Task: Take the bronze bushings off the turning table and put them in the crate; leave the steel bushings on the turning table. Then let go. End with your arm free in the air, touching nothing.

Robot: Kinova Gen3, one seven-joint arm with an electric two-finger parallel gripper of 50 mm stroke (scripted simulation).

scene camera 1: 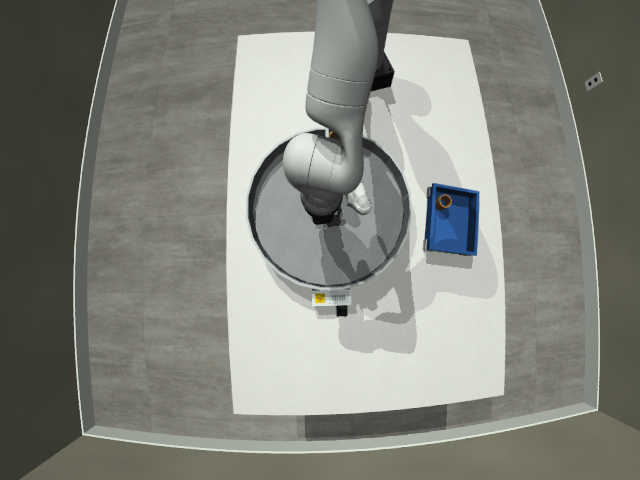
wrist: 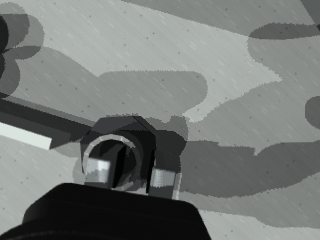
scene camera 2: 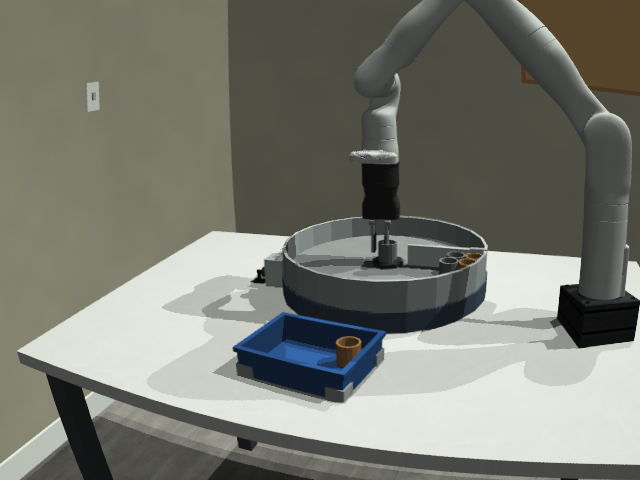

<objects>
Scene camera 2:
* my gripper: 380, 251
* blue crate: 313, 341
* round grey turning table: 351, 257
</objects>
